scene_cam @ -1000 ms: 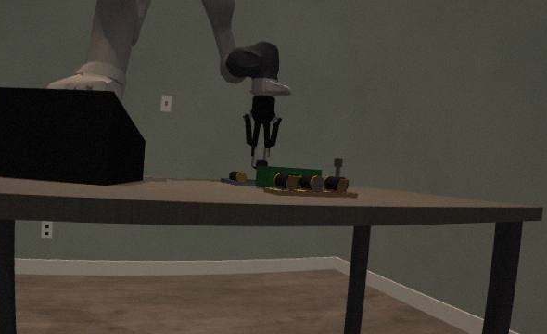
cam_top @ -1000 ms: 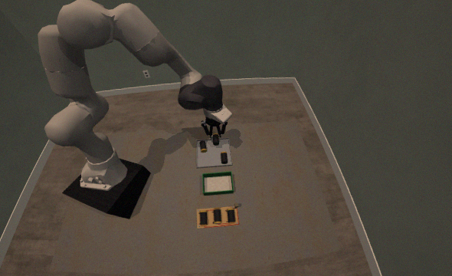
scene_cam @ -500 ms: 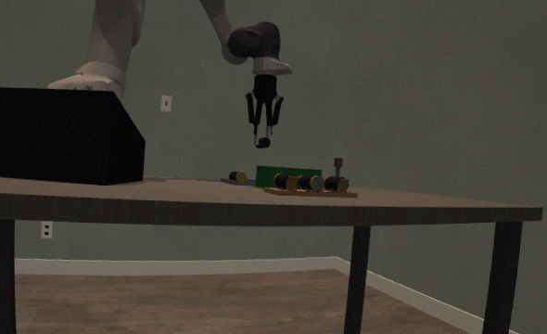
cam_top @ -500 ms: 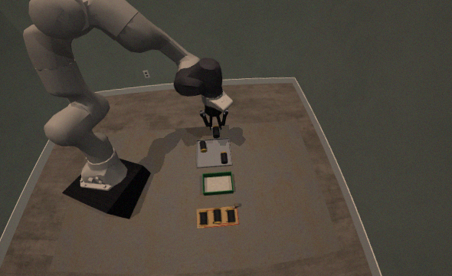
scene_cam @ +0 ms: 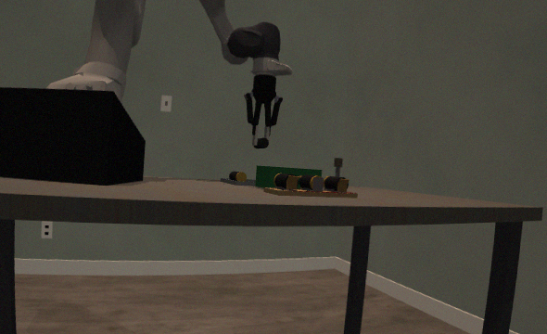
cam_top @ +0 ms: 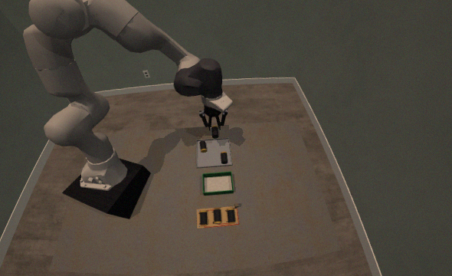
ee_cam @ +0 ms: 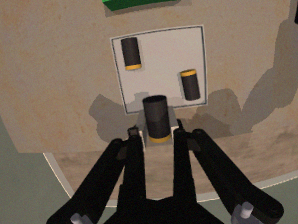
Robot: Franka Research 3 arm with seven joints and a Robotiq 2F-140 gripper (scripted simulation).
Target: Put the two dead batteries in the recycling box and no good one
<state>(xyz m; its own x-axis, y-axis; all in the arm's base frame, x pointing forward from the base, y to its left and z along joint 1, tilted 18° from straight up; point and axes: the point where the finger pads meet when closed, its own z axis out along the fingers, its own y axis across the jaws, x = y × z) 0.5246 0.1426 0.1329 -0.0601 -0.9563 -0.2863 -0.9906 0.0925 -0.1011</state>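
My hand is 20 mm past the green recycling box, 250 mm to the left of it and 140 mm above it. The rest, counted from my hand: holder 40 mm behind, 410 mm to the right, 150 mm below; then bulb 50 mm ahead, 380 mm to the right, 80 mm below; then grey tray 20 mm behind, 50 mm to the right, 150 mm below.
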